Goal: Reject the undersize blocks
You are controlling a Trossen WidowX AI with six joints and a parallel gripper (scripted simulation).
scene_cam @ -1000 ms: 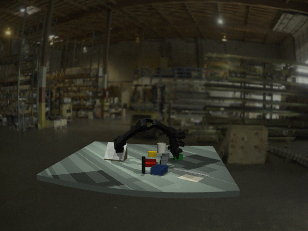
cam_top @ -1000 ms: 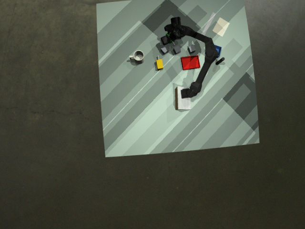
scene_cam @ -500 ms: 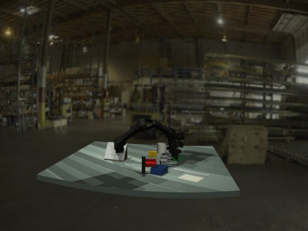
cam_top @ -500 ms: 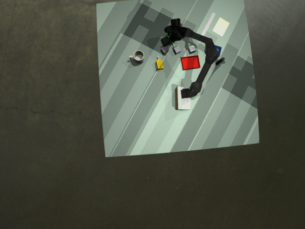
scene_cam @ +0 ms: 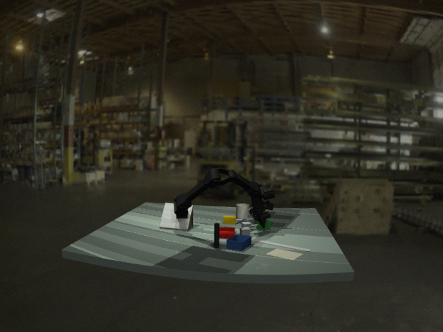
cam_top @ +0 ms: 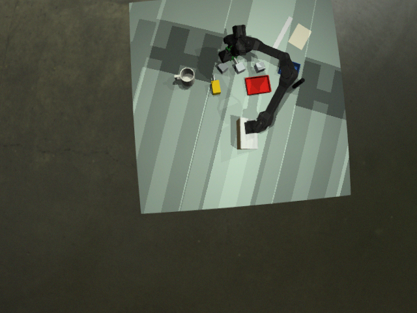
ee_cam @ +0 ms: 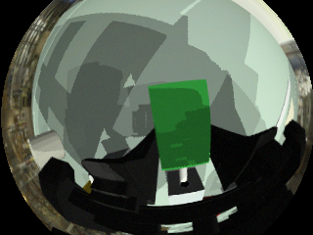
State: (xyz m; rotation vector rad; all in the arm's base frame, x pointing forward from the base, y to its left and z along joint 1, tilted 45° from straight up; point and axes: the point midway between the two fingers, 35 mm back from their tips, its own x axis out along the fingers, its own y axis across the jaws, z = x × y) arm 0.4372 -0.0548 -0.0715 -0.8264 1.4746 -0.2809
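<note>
Now: gripper tip 2 cm past the green GO gauge, 1 cm to the left of it and 1 cm below it. The rest, counted from my gripper tip: red reject tray 20 cm behind, 13 cm to the right; then steel block 9 cm behind, 3 cm to the right, 1 cm above; then yellow block 16 cm behind, 13 cm to the left, 1 cm above.
</note>
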